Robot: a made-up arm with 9 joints.
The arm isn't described. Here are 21 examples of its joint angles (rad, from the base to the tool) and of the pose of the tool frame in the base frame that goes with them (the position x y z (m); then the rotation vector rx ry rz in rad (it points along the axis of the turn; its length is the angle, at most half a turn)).
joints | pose
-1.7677 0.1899 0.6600 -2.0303 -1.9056 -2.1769 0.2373 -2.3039 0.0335 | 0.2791 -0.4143 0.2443 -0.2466 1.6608 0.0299
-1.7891 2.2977 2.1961 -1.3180 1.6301 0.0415 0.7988 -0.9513 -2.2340 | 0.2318 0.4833 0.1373 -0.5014 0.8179 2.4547
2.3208 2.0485 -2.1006 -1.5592 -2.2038 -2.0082 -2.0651 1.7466 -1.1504 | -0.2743 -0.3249 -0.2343 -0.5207 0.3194 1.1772
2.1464 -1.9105 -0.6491 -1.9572 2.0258 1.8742 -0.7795 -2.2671 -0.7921 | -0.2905 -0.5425 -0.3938 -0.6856 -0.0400 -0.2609
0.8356 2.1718 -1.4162 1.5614 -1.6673 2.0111 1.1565 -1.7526 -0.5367 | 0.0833 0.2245 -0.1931 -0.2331 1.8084 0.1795
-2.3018 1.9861 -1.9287 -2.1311 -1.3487 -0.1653 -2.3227 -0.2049 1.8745 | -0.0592 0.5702 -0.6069 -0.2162 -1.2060 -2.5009
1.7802 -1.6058 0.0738 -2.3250 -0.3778 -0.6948 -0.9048 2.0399 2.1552 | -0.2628 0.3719 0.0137 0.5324 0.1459 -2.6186
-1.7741 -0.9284 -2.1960 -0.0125 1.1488 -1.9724 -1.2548 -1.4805 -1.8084 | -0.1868 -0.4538 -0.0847 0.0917 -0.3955 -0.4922
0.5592 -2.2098 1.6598 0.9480 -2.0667 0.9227 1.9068 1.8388 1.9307 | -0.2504 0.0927 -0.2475 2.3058 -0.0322 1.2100
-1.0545 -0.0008 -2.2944 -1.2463 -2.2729 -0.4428 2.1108 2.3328 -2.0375 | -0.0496 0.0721 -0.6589 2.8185 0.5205 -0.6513
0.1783 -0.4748 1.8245 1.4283 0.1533 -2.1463 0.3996 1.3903 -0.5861 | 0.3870 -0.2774 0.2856 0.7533 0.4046 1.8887
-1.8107 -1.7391 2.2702 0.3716 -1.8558 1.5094 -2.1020 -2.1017 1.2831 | 0.2579 -0.3351 -0.1449 0.0455 -0.4824 1.9067
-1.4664 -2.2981 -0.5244 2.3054 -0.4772 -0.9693 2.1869 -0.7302 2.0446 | 0.3439 -0.1487 0.1127 -1.0941 -0.5423 1.7785
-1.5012 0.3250 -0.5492 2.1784 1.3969 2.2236 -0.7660 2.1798 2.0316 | -0.5479 -0.2169 0.2704 -0.8805 -2.6019 0.5024
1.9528 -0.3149 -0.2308 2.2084 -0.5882 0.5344 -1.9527 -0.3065 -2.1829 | -0.0275 0.1537 -0.3976 1.0160 -0.9183 1.5586
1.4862 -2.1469 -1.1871 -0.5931 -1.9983 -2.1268 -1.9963 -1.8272 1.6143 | 0.4519 -0.0306 0.0800 -0.1481 0.3274 1.1977
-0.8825 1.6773 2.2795 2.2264 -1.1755 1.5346 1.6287 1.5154 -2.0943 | -0.0739 -0.0169 -0.2649 -2.6047 1.4381 -0.8451
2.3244 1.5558 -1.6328 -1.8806 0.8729 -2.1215 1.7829 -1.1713 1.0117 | 0.4842 0.5361 -0.4324 0.1296 -1.1949 -1.8430
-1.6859 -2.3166 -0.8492 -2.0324 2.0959 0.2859 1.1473 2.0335 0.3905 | -0.5303 0.6031 -0.8147 0.4290 -1.4722 -1.7330
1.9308 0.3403 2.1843 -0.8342 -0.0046 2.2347 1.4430 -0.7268 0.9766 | -0.1916 0.4703 -0.3494 -0.6223 -0.6331 -1.4781
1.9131 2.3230 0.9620 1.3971 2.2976 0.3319 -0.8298 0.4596 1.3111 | -0.4411 0.8908 -0.4962 -1.8033 -0.0630 -0.3152
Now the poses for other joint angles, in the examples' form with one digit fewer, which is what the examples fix.
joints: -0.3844 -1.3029 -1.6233 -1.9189 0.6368 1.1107 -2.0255 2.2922 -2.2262
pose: 0.374 0.289 -0.294 0.610 0.138 0.191
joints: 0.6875 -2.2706 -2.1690 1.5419 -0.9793 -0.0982 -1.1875 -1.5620 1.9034
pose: 0.213 0.056 -0.645 2.511 -0.950 0.318
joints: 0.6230 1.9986 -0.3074 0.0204 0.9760 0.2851 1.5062 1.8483 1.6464
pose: -0.047 0.317 -0.930 0.400 -1.279 -2.705
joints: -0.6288 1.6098 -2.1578 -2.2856 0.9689 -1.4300 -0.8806 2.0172 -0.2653
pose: -0.751 0.202 0.028 -0.801 -0.567 0.823
